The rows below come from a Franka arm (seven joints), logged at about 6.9 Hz.
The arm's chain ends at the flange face. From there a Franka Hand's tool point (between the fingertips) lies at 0.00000 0.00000 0.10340 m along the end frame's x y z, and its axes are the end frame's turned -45 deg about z.
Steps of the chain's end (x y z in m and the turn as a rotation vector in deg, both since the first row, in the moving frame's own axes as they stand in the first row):
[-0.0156 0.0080 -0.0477 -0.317 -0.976 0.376]
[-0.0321 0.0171 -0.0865 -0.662 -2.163 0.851]
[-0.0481 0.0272 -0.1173 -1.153 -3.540 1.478]
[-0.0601 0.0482 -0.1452 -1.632 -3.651 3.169]
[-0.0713 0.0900 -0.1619 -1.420 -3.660 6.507]
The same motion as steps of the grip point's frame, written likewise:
[-0.0183 -0.0062 -0.0477 0.466 -0.914 0.376]
[-0.0384 -0.0125 -0.0866 1.061 -1.998 0.851]
[-0.0592 -0.0179 -0.1175 1.688 -3.318 1.478]
[-0.0832 -0.0112 -0.1455 1.428 -3.736 3.169]
[-0.1204 0.0100 -0.1621 1.584 -3.592 6.507]

